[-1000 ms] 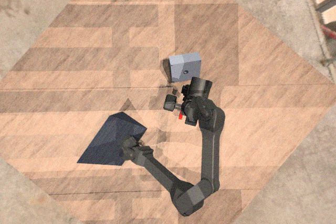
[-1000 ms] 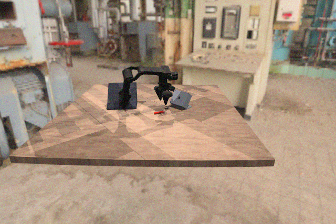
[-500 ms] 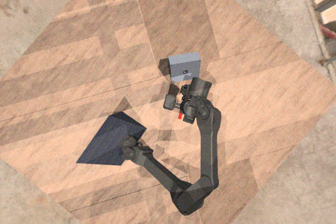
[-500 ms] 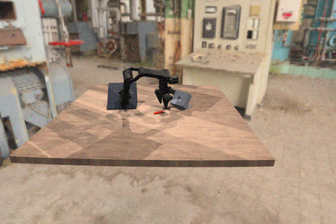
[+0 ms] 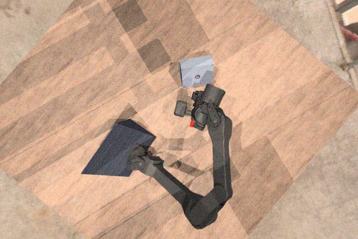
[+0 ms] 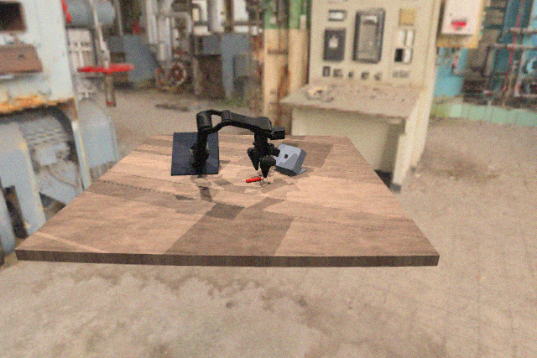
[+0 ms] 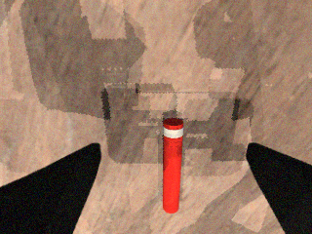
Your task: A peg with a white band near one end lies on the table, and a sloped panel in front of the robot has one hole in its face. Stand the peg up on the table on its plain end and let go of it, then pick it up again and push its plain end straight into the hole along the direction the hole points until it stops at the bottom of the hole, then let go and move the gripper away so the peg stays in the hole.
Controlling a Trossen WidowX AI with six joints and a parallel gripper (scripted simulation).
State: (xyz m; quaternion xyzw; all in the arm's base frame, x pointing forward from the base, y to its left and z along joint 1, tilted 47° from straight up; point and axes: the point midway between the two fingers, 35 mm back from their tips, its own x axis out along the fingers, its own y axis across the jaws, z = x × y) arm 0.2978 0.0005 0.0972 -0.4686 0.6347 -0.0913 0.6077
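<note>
Now: the red peg 1 cm behind my gripper tip, 1 cm to the right of it and 2 cm below it. Round my gripper tip: sloped grey-blue panel: 12 cm ahead, 12 cm to the left, 3 cm above.
</note>
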